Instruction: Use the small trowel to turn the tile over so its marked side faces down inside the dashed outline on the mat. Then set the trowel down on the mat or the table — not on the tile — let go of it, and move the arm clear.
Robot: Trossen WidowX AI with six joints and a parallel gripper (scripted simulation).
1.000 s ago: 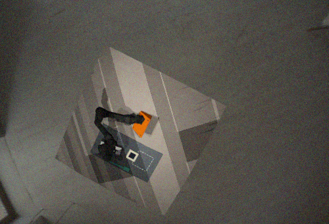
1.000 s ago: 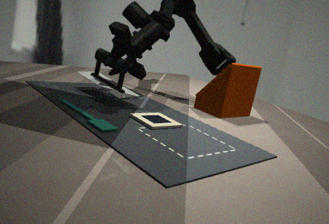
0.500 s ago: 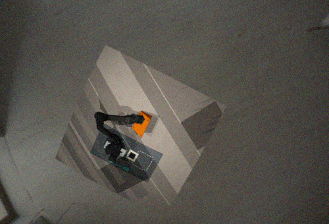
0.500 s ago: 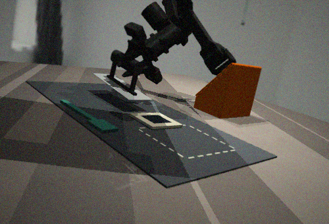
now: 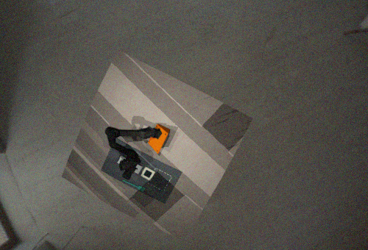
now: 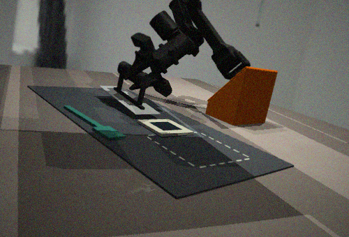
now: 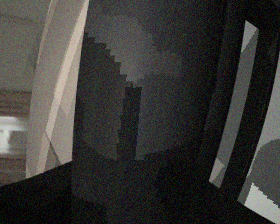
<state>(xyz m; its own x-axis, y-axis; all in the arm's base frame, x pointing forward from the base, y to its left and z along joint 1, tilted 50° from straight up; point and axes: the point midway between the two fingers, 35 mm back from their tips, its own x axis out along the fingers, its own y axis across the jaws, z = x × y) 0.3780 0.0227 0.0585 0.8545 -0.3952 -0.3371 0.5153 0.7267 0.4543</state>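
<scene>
Right now the dark mat is 9 cm below my gripper tip, 8 cm to the left of it and 1 cm behind it. Round my gripper tip: tile: 14 cm to the left, 7 cm below, 4 cm behind.
</scene>
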